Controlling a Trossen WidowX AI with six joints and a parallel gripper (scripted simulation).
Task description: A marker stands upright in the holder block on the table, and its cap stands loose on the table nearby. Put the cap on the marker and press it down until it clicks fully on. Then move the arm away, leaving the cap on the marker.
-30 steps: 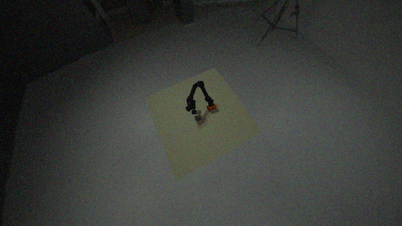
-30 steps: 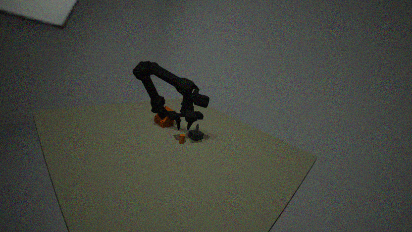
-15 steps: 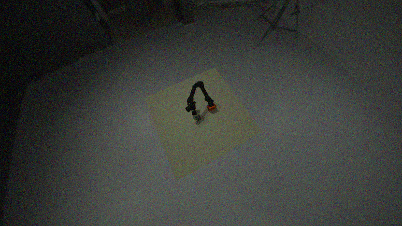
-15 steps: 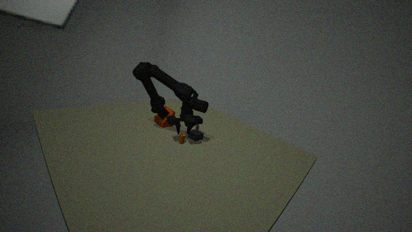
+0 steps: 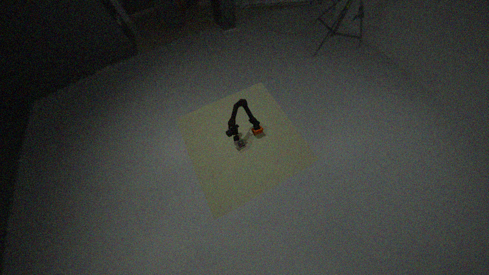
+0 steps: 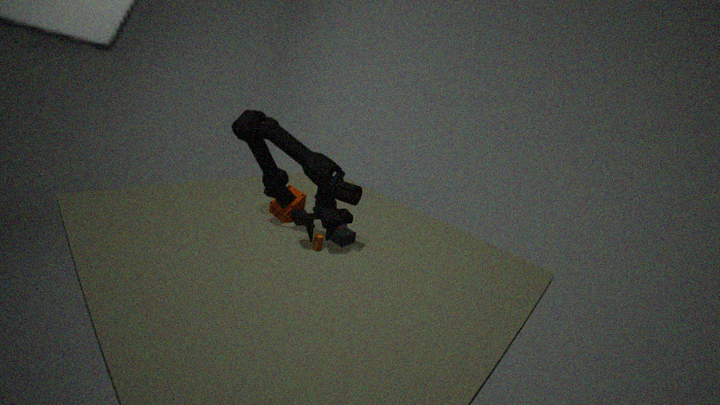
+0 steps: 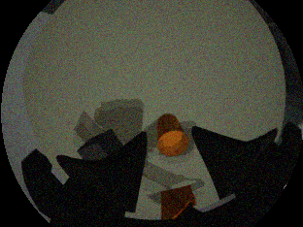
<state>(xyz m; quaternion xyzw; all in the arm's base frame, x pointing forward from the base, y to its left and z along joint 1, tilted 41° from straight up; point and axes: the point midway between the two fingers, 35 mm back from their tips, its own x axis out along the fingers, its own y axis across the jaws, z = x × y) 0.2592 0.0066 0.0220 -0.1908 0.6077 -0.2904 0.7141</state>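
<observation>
The orange cap is 1 cm below my gripper tip.
</observation>
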